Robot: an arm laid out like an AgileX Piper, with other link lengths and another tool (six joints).
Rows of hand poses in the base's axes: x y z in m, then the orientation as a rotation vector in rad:
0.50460 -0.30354 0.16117 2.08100 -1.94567 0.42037
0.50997 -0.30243 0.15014 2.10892 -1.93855 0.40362
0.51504 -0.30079 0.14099 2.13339 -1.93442 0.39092
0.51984 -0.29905 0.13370 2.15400 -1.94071 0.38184
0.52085 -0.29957 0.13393 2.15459 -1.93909 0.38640
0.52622 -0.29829 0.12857 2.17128 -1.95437 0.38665
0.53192 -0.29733 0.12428 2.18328 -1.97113 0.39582
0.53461 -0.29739 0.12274 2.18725 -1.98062 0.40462
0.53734 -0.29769 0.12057 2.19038 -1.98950 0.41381
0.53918 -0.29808 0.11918 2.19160 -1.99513 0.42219
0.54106 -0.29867 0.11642 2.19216 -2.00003 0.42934
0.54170 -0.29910 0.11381 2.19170 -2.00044 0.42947
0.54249 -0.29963 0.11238 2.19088 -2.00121 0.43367
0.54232 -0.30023 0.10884 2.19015 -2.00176 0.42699
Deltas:
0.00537 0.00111 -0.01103 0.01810 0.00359 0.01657
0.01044 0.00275 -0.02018 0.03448 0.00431 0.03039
0.01524 0.00449 -0.02747 0.05293 -0.00108 0.03818
0.01625 0.00397 -0.02724 0.05072 -0.00307 0.03964
0.02162 0.00525 -0.03260 0.06825 -0.01692 0.04260
0.02732 0.00621 -0.03689 0.08065 -0.03486 0.04336
0.03001 0.00615 -0.03843 0.08478 -0.04601 0.04265
0.03274 0.00585 -0.04060 0.08801 -0.05678 0.04179
0.03458 0.00546 -0.04199 0.08873 -0.06477 0.04110
0.03646 0.00487 -0.04475 0.08915 -0.07146 0.04023
0.03710 0.00444 -0.04736 0.08907 -0.07157 0.03984
0.03789 0.00391 -0.04879 0.08754 -0.07404 0.03953
0.03772 0.00331 -0.05233 0.08977 -0.07028 0.03822

